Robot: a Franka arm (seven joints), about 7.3 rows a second.
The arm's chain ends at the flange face. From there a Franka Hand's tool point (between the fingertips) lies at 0.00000 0.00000 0.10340 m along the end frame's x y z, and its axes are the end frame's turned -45 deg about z.
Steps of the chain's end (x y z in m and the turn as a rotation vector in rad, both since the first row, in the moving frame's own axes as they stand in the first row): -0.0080, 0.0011, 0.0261, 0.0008, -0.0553, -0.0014; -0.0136, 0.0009, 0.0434, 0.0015, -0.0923, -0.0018; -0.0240, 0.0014, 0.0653, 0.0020, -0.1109, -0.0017; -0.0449, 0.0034, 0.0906, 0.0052, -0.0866, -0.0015
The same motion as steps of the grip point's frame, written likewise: -0.0104, -0.0090, 0.0259, 0.0397, -0.0385, -0.0014; -0.0169, -0.0158, 0.0430, 0.0663, -0.0642, -0.0018; -0.0259, -0.0242, 0.0647, 0.0798, -0.0770, -0.0017; -0.0401, -0.0360, 0.0902, 0.0649, -0.0576, -0.0015
